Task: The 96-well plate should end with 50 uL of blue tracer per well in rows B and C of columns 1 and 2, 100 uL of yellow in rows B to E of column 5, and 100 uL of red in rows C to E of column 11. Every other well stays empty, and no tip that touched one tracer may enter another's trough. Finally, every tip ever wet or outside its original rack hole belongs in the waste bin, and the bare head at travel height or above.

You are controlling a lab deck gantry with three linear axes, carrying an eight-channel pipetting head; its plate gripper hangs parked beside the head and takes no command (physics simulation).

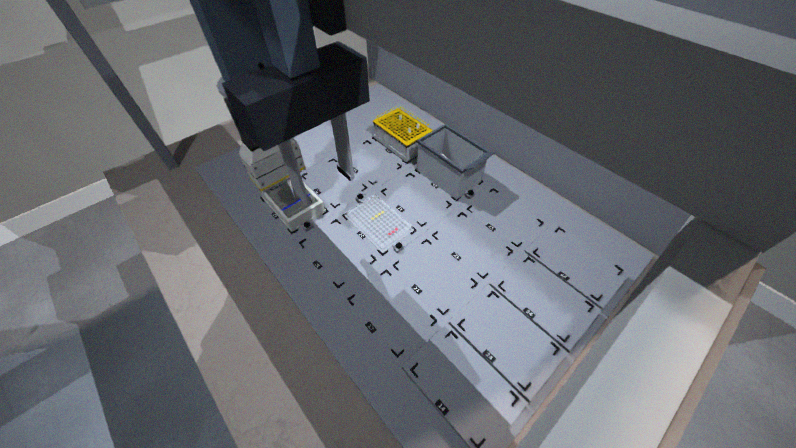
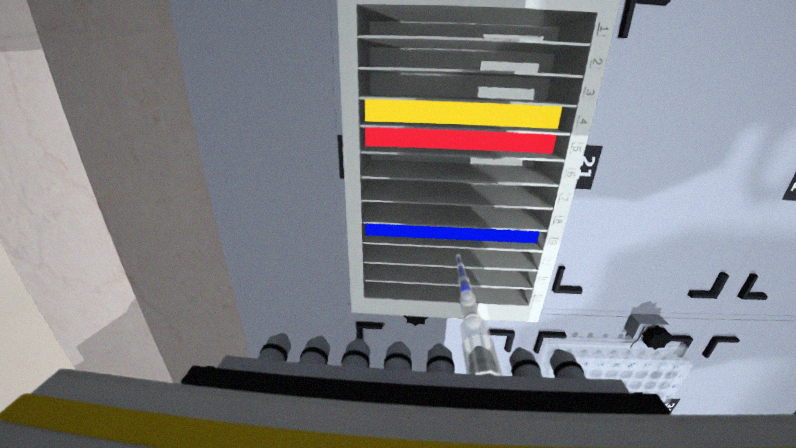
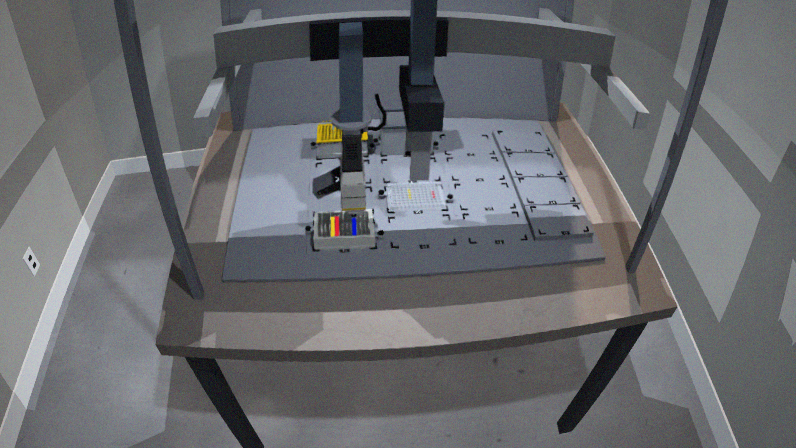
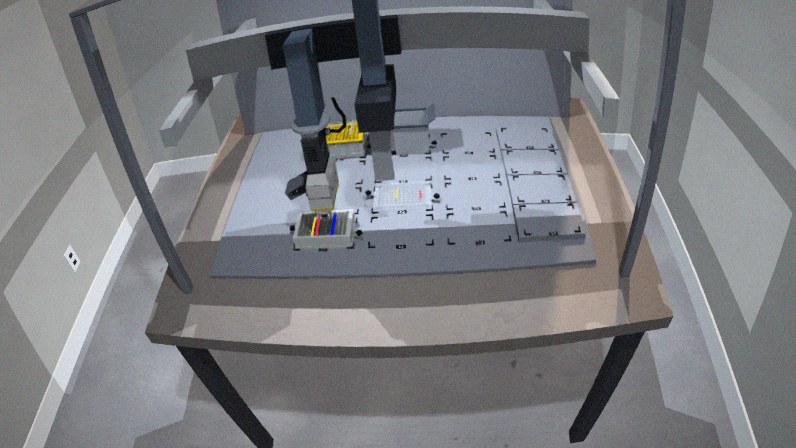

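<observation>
The pipetting head (image 1: 271,166) (image 2: 398,384) (image 3: 353,186) (image 4: 320,192) hangs over the trough reservoir (image 1: 308,214) (image 2: 348,222) (image 3: 343,243) (image 4: 323,239). One tip (image 2: 471,322) holding some blue liquid is on its sixth nozzle from the left; the other nozzles are bare. Yellow (image 2: 462,113), red (image 2: 459,140) and blue (image 2: 451,233) lie in troughs 4, 5 and 9. The plate (image 1: 363,214) (image 2: 662,373) (image 3: 396,198) (image 4: 384,198) shows four yellow wells and three red wells; no blue is visible in it. My gripper (image 1: 321,188) hangs parked, fingers apart, with nothing visible between them.
The yellow tip rack (image 1: 402,128) (image 3: 328,133) (image 4: 345,134) with a few pale tips stands at the back left. The grey waste bin (image 1: 442,171) (image 4: 412,136) stands beside it; its contents are hidden. Black clamp knobs (image 1: 398,246) (image 1: 359,197) stand at the plate.
</observation>
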